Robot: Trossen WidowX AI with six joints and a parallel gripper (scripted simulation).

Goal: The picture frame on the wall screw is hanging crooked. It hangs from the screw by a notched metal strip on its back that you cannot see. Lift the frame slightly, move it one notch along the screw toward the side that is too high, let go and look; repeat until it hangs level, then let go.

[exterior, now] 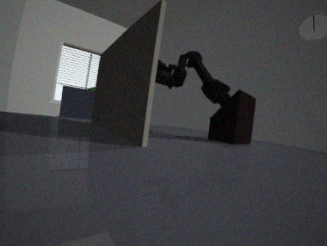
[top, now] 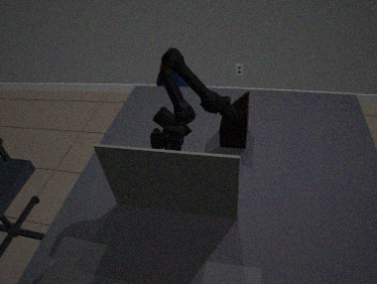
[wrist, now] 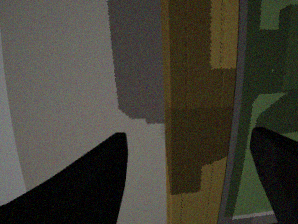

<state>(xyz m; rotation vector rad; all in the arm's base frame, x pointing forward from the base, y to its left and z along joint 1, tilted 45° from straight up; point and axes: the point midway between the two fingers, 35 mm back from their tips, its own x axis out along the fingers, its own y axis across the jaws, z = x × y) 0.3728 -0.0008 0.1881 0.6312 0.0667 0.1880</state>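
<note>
The picture frame lies 50 mm below my gripper tip, 10 mm to the right of it and 10 mm ahead of it. Round my gripper tip: wall panel: 70 mm below, 10 mm to the left, 10 mm ahead.
</note>
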